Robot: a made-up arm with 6 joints.
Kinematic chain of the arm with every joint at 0, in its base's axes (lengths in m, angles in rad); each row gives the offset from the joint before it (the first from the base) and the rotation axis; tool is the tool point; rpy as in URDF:
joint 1: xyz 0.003 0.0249 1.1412 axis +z
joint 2: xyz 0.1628 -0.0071 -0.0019 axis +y
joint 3: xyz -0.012 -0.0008 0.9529 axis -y
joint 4: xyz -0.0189 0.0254 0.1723 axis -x
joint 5: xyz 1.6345 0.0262 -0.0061 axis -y
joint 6: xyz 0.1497 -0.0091 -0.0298 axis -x
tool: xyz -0.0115 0.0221 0.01 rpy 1.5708 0 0
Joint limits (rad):
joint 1: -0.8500..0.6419
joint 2: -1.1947..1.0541
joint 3: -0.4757..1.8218
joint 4: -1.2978..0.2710
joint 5: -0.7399..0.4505
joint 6: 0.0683..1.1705
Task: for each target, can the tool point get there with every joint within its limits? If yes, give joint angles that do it. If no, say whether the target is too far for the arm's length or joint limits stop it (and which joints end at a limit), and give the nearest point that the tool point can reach.
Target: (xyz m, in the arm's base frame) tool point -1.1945 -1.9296 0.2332
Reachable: no: joint limits stop it (at a limit: joint 1, joint 2, joint 3, joint 4, joint 5, joint 6) | nearest point -1.9890 -1.4708 1.4780 | short by 1.546 m
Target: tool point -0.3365 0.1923 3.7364
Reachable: yes | joints -0.3387 -0.5045 0.9903 -0.7859 0.3124 0.7246
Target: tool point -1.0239 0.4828 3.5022
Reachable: yes | joints -0.3793 -0.5675 1.4062 0.1353 -0.2420 0.9011
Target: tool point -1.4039 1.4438 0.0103
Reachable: no: joint limits stop it (at a limit: joint 2, joint 3, joint 5, joint 6) | nearest point -1.7514 1.7943 1.4729 | short by 1.544 m
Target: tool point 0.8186 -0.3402 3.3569
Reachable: yes | joints -0.4688 -0.4307 0.3269 -1.0823 0.2683 0.8483
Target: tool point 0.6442 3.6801 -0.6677
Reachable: no: too far | nearest point 1.5139 1.3484 0.2646 | short by 2.658 m
